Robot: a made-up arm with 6 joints. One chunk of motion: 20 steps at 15 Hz.
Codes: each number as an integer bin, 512 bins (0 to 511) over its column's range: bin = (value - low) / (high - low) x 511, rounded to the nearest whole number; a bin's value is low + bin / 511 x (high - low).
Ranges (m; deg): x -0.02..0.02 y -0.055..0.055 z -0.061..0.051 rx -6..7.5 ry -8.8..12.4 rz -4.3..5
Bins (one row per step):
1: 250 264 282 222 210 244
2: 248 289 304 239 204 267
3: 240 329 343 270 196 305
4: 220 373 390 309 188 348
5: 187 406 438 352 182 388
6: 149 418 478 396 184 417
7: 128 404 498 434 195 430
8: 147 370 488 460 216 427
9: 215 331 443 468 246 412
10: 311 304 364 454 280 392
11: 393 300 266 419 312 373
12: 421 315 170 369 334 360
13: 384 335 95 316 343 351
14: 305 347 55 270 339 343
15: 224 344 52 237 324 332
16: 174 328 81 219 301 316
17: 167 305 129 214 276 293
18: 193 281 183 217 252 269
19: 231 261 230 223 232 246
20: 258 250 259 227 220 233
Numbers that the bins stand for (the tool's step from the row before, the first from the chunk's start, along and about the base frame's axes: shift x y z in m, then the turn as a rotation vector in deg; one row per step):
1: -0.00043 0.00183 0.00081 -0.135 -0.088 0.141
2: -0.00059 0.00721 0.00563 0.314 -0.337 0.559
3: -0.00121 0.01582 0.01418 1.133 -0.668 1.251
4: -0.00278 0.02529 0.02448 2.163 -1.000 2.033
5: -0.00536 0.03240 0.03500 3.299 -1.249 2.761
6: -0.00834 0.03498 0.04377 4.462 -1.166 3.289
7: -0.00998 0.03197 0.04815 5.466 -0.710 3.526
8: -0.00849 0.02465 0.04596 6.153 0.161 3.471
9: -0.00317 0.01625 0.03610 6.364 1.406 3.198
10: 0.00434 0.01044 0.01878 5.994 2.816 2.834
11: 0.01076 0.00958 -0.00270 5.069 4.144 2.488
12: 0.01295 0.01281 -0.02374 3.749 5.057 2.252
13: 0.01006 0.01711 -0.04018 2.348 5.430 2.088
14: 0.00387 0.01970 -0.04895 1.133 5.264 1.942
15: -0.00247 0.01905 -0.04960 0.261 4.642 1.742
16: -0.00638 0.01561 -0.04325 -0.214 3.688 1.451
17: -0.00693 0.01066 -0.03273 -0.346 2.650 1.032
18: -0.00489 0.00549 -0.02089 -0.267 1.655 0.596
19: -0.00192 0.00118 -0.01059 -0.109 0.825 0.177
20: 0.00020 -0.00118 -0.00423 -0.003 0.327 -0.059

